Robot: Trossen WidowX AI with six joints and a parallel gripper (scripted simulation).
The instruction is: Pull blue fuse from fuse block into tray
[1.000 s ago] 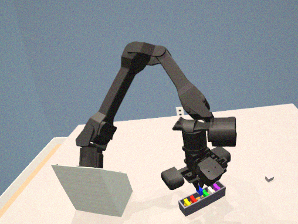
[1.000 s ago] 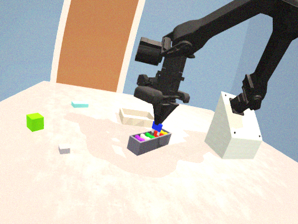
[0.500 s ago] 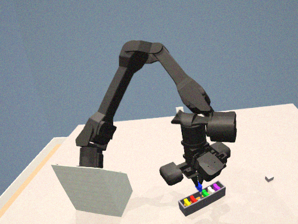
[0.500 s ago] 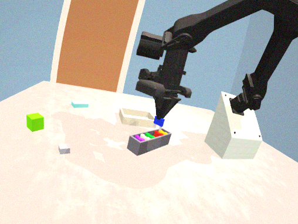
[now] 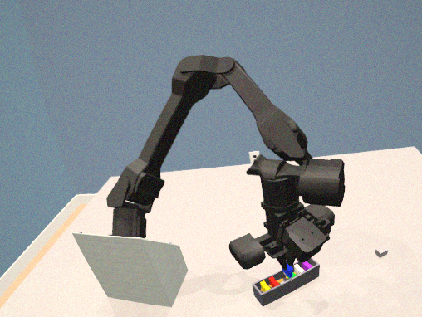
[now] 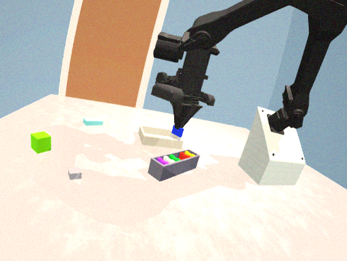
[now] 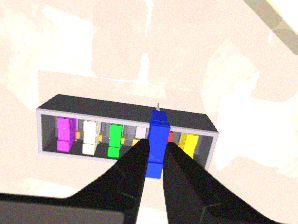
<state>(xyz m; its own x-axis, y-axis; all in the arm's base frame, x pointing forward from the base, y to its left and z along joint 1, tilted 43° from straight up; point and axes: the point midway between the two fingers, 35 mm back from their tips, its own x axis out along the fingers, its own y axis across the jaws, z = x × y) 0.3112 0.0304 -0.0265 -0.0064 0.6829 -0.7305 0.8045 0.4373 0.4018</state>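
My gripper tip is now 10 mm short of the beige tray, 160 mm to the left of it and 100 mm above it. From my gripper tip the other things lie so: blue fuse 10 mm below; light blue flat block 250 mm ahead, 220 mm to the right, 90 mm below.
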